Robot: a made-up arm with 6 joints.
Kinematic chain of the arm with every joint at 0, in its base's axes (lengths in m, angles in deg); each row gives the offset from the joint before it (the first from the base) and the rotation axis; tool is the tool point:
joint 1: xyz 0 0 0.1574 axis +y
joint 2: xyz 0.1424 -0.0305 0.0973 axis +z
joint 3: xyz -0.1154 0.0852 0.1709 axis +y
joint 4: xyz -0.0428 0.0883 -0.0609 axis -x
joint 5: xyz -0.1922 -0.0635 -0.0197 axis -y
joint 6: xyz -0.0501 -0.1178 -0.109 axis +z
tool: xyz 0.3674 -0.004 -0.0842
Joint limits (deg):
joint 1: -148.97..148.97
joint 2: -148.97..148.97
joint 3: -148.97..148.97
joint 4: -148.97..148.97
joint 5: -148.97..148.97
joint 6: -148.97..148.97
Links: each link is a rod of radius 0.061 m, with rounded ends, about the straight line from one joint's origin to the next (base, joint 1, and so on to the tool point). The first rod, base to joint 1, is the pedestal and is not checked.
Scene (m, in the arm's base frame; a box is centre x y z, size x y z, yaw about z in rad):
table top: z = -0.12
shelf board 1: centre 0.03 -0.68 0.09 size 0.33 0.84 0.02 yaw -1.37
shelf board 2: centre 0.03 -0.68 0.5 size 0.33 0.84 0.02 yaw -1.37
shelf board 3: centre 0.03 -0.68 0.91 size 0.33 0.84 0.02 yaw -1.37
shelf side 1: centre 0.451 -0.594 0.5 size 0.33 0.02 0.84 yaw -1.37
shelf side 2: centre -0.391 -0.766 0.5 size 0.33 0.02 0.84 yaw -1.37
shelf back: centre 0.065 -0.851 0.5 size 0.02 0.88 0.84 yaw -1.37
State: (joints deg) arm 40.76 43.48 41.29 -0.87 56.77 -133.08
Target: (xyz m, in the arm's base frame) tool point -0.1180 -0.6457 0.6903
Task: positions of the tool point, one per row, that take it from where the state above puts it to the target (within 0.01 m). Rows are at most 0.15 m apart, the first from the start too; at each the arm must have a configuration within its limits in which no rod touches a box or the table.
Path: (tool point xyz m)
1: -0.0798 -0.5267 0.3108
2: -0.0998 -0.4148 0.3128
3: -0.0838 -0.3105 0.2926
4: -0.1423 -0.3270 0.3851
5: -0.1770 -0.3458 0.4859
6: -0.1860 -0.3677 0.5896
7: -0.1697 -0.3919 0.6902
8: -0.1614 -0.5290 0.6891
9: -0.1179 -0.6457 0.6903

